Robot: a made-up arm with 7 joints. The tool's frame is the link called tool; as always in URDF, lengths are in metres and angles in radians. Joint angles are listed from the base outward.
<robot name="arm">
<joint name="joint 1" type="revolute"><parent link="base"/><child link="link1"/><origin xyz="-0.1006 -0.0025 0.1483" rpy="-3.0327 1.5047 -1.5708"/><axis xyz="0 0 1"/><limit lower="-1.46" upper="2.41"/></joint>
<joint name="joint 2" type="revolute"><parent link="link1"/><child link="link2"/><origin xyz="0.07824 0.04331 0.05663" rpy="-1.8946 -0.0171 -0.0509"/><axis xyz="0 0 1"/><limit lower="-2.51" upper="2.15"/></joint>
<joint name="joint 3" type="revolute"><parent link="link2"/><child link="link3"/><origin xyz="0.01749 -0.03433 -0.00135" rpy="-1.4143 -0.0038 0.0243"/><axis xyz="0 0 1"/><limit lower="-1.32" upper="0.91"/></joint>
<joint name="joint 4" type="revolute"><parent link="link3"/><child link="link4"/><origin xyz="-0.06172 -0.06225 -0.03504" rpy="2.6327 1.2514 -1.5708"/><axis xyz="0 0 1"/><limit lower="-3.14" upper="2.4"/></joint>
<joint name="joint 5" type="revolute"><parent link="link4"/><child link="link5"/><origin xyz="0.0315 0.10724 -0.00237" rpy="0.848 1.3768 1.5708"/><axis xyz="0 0 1"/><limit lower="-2.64" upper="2.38"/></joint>
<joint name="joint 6" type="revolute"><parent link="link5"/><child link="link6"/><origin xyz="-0.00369 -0.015 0.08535" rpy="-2.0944 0.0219 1.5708"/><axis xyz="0 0 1"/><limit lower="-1.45" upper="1.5"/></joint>
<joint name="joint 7" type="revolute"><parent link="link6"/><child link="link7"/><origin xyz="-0.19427 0.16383 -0.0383" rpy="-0.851 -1.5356 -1.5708"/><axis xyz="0 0 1"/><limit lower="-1.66" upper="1.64"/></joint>
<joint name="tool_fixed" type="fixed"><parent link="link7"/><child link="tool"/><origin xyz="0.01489 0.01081 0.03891" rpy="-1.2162 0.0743 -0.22"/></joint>
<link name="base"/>
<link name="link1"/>
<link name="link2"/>
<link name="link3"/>
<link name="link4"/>
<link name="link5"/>
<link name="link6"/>
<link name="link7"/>
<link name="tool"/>
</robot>
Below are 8 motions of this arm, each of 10 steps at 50 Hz.
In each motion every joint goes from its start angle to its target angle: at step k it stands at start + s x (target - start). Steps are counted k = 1, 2, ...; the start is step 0. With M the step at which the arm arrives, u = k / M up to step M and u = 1 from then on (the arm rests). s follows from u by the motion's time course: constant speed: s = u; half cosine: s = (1 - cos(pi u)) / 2; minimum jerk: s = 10 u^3 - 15 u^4 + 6 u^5.
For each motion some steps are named. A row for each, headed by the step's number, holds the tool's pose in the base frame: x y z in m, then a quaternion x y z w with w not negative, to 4 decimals.
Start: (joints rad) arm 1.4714 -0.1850 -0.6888 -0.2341 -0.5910 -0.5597 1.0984
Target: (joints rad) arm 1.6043 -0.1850 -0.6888 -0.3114 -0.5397 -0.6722 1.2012
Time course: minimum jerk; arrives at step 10
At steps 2, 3, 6, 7, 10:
2: -0.1185 0.1095 0.3401 -0.0175 0.4734 0.1099 0.8738
3: -0.1144 0.1061 0.3415 -0.0163 0.4761 0.1219 0.8708
6: -0.0929 0.0897 0.3469 -0.0070 0.4884 0.1804 0.8538
7: -0.0861 0.0850 0.3479 -0.0032 0.4916 0.1976 0.8481
10: -0.0787 0.0801 0.3486 0.0015 0.4949 0.2157 0.8418

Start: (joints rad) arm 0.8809 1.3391 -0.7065 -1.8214 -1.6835 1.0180 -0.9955
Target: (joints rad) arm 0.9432 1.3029 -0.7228 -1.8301 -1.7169 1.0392 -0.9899
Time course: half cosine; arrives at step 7
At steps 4, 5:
4: -0.2494 0.0982 -0.2339 -0.4164 0.3112 0.5127 0.6833
5: -0.2565 0.1013 -0.2325 -0.4076 0.3178 0.5177 0.6818

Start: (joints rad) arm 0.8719 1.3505 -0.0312 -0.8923 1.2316 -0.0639 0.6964
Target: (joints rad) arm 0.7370 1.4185 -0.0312 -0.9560 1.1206 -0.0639 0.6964
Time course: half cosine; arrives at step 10
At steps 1, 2, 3, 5, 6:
1: -0.4700 0.1098 0.2733 -0.8096 0.3830 0.2144 0.3899
2: -0.4718 0.1075 0.2683 -0.8136 0.3754 0.2106 0.3909
3: -0.4745 0.1040 0.2604 -0.8198 0.3635 0.2047 0.3923
5: -0.4803 0.0943 0.2393 -0.8357 0.3316 0.1890 0.3948
6: -0.4827 0.0890 0.2283 -0.8438 0.3148 0.1808 0.3954

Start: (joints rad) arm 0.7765 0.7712 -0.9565 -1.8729 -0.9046 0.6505 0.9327
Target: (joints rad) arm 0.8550 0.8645 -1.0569 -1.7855 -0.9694 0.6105 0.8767
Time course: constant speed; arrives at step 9
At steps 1, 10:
1: -0.2276 -0.0090 -0.0551 -0.2700 -0.2150 0.6336 0.6924
10: -0.2492 -0.0083 -0.0464 -0.2679 -0.1501 0.6283 0.7148

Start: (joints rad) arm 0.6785 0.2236 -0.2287 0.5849 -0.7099 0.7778 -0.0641
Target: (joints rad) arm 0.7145 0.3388 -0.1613 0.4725 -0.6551 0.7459 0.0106
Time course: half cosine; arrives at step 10
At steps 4, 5, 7, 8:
4: -0.1523 0.3884 0.2451 0.6493 0.2281 -0.2820 0.6685
5: -0.1624 0.3911 0.2386 0.6367 0.2251 -0.2747 0.6845
7: -0.1815 0.3950 0.2259 0.6121 0.2189 -0.2602 0.7139
8: -0.1887 0.3960 0.2210 0.6027 0.2164 -0.2544 0.7247

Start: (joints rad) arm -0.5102 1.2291 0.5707 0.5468 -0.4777 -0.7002 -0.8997
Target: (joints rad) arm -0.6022 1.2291 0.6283 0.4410 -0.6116 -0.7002 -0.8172
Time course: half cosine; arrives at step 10
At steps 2, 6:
2: -0.1307 -0.0966 -0.0668 -0.3601 -0.2002 -0.2769 0.8681
6: -0.1078 -0.0956 -0.0693 -0.3358 -0.2875 -0.2569 0.8594

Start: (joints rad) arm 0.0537 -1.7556 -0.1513 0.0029 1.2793 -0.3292 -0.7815
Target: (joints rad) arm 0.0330 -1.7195 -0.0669 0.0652 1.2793 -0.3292 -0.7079
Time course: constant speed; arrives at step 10
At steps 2, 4, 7, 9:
2: -0.3250 -0.0987 -0.0057 0.0935 0.4574 0.6719 0.5750
4: -0.3265 -0.0951 -0.0063 0.1005 0.4496 0.6692 0.5830
7: -0.3286 -0.0897 -0.0072 0.1108 0.4372 0.6652 0.5950
9: -0.3298 -0.0861 -0.0080 0.1174 0.4287 0.6625 0.6029

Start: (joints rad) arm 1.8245 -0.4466 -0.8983 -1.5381 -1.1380 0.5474 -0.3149
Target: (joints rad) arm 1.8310 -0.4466 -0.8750 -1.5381 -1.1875 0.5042 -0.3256
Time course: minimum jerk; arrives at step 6
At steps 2, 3, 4, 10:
2: -0.2279 0.2616 0.1372 0.1397 0.6870 -0.1686 0.6929
3: -0.2262 0.2597 0.1338 0.1358 0.6824 -0.1698 0.6979
4: -0.2245 0.2577 0.1306 0.1319 0.6778 -0.1711 0.7028
10: -0.2232 0.2563 0.1282 0.1290 0.6744 -0.1721 0.7063

